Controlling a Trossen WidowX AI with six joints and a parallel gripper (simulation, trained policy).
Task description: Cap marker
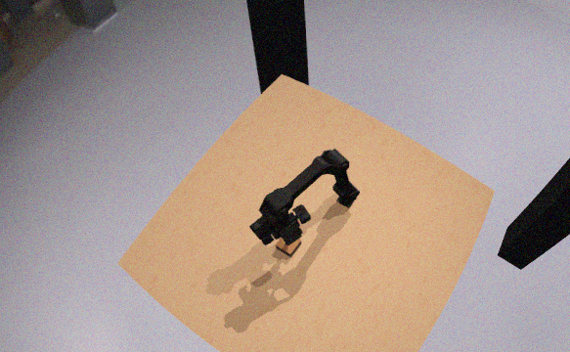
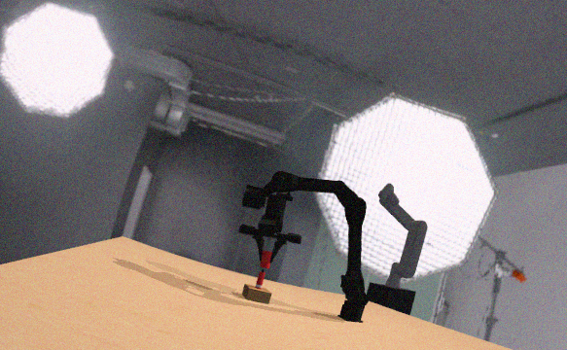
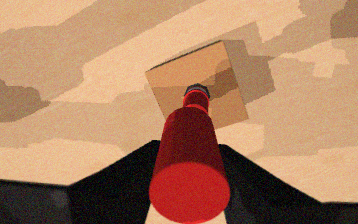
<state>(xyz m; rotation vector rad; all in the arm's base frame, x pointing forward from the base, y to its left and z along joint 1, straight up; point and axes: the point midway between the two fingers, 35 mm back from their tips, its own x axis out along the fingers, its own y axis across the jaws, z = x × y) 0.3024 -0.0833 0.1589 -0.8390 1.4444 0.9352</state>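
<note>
Now: the red marker 5 cm below my gripper tip. From my gripper tip the other things lie so: red cap: 1 cm above; then wooden holder block: 11 cm below.
</note>
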